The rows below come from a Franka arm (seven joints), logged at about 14 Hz.
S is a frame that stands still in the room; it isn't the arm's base.
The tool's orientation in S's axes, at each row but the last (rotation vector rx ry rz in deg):
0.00, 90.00, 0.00
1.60, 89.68, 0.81
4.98, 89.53, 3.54
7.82, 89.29, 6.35
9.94, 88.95, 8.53
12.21, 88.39, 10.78
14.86, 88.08, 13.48
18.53, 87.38, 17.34
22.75, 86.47, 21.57
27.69, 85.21, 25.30
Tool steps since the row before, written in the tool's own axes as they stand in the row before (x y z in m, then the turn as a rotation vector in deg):
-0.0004, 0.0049, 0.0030, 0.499, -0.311, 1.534
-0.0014, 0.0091, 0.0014, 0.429, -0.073, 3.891
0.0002, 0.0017, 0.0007, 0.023, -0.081, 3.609
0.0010, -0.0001, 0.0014, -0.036, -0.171, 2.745
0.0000, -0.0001, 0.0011, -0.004, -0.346, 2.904
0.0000, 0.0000, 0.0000, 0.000, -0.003, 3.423
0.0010, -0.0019, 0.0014, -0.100, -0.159, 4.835
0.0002, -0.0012, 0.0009, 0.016, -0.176, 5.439
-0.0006, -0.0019, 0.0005, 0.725, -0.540, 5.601
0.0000, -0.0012, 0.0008, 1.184, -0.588, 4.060
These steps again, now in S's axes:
0.0030, 0.0049, 0.0004, 1.534, -0.311, -0.499
0.0015, 0.0090, 0.0017, 3.893, -0.096, -0.410
0.0007, 0.0017, 0.0000, 3.607, -0.137, -0.008
0.0014, 0.0000, -0.0010, 2.741, -0.221, 0.029
0.0011, -0.0001, 0.0000, 2.898, -0.388, -0.036
0.0000, 0.0000, 0.0000, 3.422, -0.065, 0.056
0.0014, -0.0015, -0.0015, 4.829, -0.270, 0.126
0.0009, -0.0010, -0.0006, 5.436, -0.251, 0.024
0.0005, -0.0020, -0.0004, 5.616, -0.238, -0.769
0.0008, -0.0010, -0.0007, 4.094, 0.032, -1.213

